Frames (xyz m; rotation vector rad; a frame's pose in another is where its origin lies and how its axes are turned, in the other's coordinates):
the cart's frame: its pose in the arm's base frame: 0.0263 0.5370 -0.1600 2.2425 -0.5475 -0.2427
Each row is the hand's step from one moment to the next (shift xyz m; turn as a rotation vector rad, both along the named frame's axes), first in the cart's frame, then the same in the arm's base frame.
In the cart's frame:
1: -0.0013 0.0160 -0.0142 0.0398 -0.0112 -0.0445
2: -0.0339 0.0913 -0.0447 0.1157 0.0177 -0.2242
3: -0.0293 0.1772 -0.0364 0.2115 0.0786 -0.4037
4: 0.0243 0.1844 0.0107 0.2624 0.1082 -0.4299
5: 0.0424 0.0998 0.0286 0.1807 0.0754 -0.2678
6: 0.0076 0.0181 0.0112 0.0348 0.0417 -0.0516
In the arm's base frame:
1: -0.0012 0.0006 0.0214 0.0540 0.0179 0.0212
2: -0.0428 -0.0084 0.0979 0.1741 0.0855 0.1623
3: -0.0679 -0.0666 0.1567 0.3020 0.1251 0.3272
4: -0.0387 -0.1268 0.1309 0.3470 0.1017 0.3669
5: -0.0028 -0.0972 0.0558 0.2290 0.0507 0.2346
6: -0.0026 -0.0216 0.0061 0.0358 -0.0062 0.0655

